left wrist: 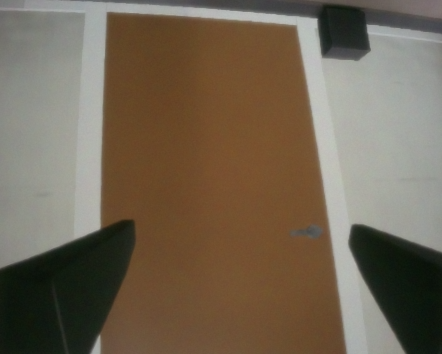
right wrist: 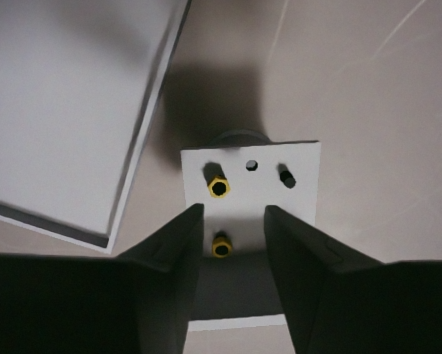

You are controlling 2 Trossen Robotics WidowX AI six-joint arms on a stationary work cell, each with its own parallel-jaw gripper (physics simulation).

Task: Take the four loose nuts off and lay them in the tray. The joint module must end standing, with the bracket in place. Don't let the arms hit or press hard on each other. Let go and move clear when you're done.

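Frame: origin at the left arm's base, x down, y left, z ahead, level; metres.
Where they show: left gripper, fingertip midpoint: (left wrist: 243,232); right gripper, fingertip midpoint: (right wrist: 234,214).
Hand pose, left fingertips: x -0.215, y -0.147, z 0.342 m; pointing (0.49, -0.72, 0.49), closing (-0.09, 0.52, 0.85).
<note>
After its pixels a point has its place.
In the right wrist view, a white plate (right wrist: 250,192) {y 0.171, x -0.029, z 0.484 m}, seemingly the bracket, has one yellow nut (right wrist: 218,178) {y 0.175, x -0.038, z 0.504 m} at upper left and another yellow nut (right wrist: 222,241) {y 0.198, x -0.038, z 0.477 m} at lower left. A bare dark stud (right wrist: 288,178) {y 0.151, x -0.037, z 0.479 m} stands at upper right. The plate's lower right is hidden behind a finger. A dark block (right wrist: 235,290) {y 0.206, x -0.056, z 0.462 m} shows below the plate. The pale tray (right wrist: 65,125) {y 0.240, x 0.033, z 0.588 m} lies at left; no nut shows in its visible part. My right gripper (right wrist: 234,214) {y 0.176, x -0.061, z 0.495 m} is partly open and empty, above the plate. My left gripper (left wrist: 243,232) {y -0.147, x -0.215, z 0.342 m} is wide open and empty, facing a door.
In the left wrist view, a brown door (left wrist: 210,130) with a handle (left wrist: 313,231) and a black box (left wrist: 344,31) {y -0.195, x 0.001, z 0.547 m} show in the background. In the right wrist view, the tray's raised rim runs close to the plate's left side. A shadow falls above the plate.
</note>
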